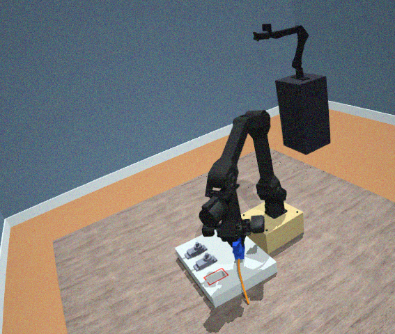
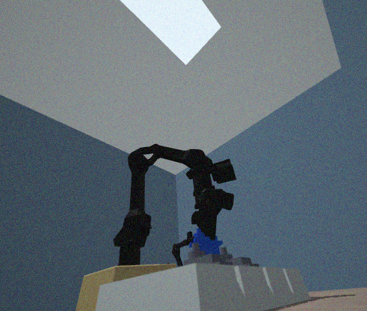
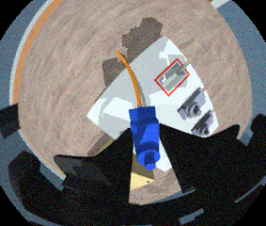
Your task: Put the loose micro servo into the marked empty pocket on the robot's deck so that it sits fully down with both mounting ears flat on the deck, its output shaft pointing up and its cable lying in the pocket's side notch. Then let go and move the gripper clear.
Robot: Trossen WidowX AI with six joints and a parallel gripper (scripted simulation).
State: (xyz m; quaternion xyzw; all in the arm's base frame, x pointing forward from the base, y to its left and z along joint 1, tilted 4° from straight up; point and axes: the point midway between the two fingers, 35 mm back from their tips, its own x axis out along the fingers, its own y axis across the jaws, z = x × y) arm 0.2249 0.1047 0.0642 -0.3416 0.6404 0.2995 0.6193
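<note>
The white deck lies 10 cm below my gripper tip, 7 cm to the right of it and 1 cm behind it.
</note>
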